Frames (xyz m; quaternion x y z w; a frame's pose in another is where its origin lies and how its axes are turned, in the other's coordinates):
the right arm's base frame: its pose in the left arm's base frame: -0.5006 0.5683 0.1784 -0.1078 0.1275 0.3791 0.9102
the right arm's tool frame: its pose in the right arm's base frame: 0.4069 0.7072 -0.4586 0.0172 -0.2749 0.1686 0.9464
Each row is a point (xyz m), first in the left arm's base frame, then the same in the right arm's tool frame.
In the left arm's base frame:
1: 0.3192 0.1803 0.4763
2: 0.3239 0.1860 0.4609
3: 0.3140 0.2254 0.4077
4: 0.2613 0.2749 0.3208
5: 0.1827 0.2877 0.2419
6: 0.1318 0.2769 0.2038
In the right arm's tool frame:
1: -0.2572 -1.4805 0.9381
2: -0.2536 -1.4816 0.9215
3: -0.2339 -1.4538 0.8639
4: -0.2295 -1.3813 0.7773
5: -0.2663 -1.3008 0.7085
6: -0.3044 -1.2572 0.6800

